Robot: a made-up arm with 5 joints.
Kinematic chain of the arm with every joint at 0, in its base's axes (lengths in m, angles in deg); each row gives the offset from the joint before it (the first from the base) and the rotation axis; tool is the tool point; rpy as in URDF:
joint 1: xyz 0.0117 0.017 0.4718 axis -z
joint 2: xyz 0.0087 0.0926 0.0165 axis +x
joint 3: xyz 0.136 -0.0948 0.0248 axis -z
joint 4: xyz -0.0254 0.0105 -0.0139 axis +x
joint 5: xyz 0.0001 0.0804 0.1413 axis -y
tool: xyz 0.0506 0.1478 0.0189 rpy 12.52 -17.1 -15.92
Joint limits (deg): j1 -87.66..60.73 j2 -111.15..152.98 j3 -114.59..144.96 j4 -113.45..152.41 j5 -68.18..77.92
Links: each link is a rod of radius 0.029 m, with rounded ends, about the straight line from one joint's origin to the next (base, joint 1, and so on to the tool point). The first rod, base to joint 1, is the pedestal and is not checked.
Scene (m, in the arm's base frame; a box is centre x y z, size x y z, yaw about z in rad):
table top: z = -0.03
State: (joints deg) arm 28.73 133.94 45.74 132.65 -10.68
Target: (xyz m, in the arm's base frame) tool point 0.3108 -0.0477 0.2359
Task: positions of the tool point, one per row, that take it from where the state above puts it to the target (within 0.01 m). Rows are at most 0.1 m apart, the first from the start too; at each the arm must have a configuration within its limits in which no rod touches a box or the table.
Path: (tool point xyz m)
1: 0.1330 0.1966 0.1762
2: 0.1601 0.1440 0.1447
3: 0.1932 0.0857 0.1341
4: 0.2315 0.0296 0.1466
5: 0.2720 -0.0169 0.1816
6: 0.3108 -0.0477 0.2359

